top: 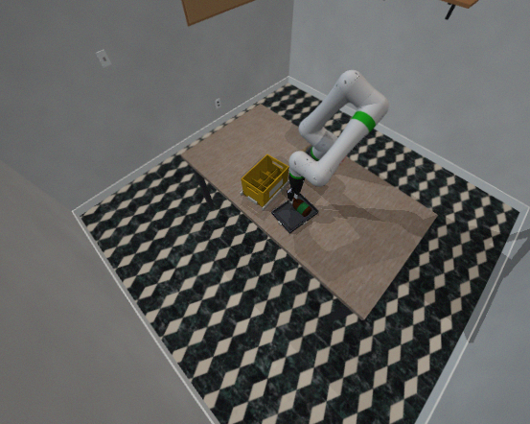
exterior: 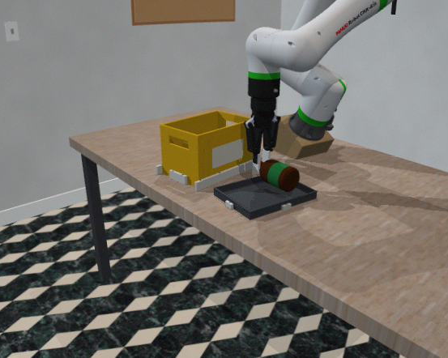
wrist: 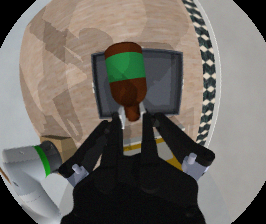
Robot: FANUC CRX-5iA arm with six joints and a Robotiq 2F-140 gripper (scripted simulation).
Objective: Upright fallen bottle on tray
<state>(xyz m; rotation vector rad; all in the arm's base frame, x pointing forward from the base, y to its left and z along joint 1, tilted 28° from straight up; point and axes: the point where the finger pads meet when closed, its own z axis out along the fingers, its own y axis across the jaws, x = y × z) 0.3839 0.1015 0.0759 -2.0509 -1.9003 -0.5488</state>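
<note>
Now: the bottle 50 mm to the left of my hand and 20 mm below it. The rest, counted from my hand: yellow crate 240 mm to the right, 20 mm ahead, 10 mm below; then dark grey tray 80 mm below, 50 mm to the left, 30 mm ahead.
</note>
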